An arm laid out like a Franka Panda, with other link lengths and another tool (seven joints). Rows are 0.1 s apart.
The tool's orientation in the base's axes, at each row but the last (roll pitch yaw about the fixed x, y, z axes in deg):
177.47 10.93 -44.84
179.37 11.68 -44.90
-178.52 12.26 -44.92
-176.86 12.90 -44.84
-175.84 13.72 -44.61
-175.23 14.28 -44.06
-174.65 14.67 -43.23
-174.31 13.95 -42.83
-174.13 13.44 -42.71
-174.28 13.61 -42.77
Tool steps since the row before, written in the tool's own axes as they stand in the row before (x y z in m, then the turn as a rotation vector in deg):
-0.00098 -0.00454 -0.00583 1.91 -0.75 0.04
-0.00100 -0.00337 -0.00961 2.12 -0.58 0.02
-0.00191 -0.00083 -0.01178 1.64 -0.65 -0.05
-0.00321 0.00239 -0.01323 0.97 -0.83 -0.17
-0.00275 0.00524 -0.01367 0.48 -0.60 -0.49
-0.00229 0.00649 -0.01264 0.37 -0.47 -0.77
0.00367 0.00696 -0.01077 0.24 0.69 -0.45
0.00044 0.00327 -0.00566 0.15 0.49 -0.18
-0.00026 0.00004 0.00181 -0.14 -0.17 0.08
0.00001 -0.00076 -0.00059 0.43 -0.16 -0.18
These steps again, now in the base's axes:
0.00345 0.00333 0.00571 1.85 -0.78 -0.43
0.00313 0.00179 0.00958 1.88 -1.05 -0.46
0.00082 -0.00008 0.01193 1.60 -0.68 -0.28
-0.00234 -0.00206 0.01347 1.28 -0.12 -0.01
-0.00403 -0.00476 0.01353 0.82 -0.02 0.40
-0.00469 -0.00593 0.01225 0.68 -0.10 0.69
-0.00099 -0.00996 0.00882 -0.26 -0.76 0.31
-0.00134 -0.00396 0.00505 -0.21 -0.49 0.09
-0.00040 0.00056 -0.00169 0.01 0.23 -0.03
0.00060 0.00040 0.00064 0.44 -0.21 0.09

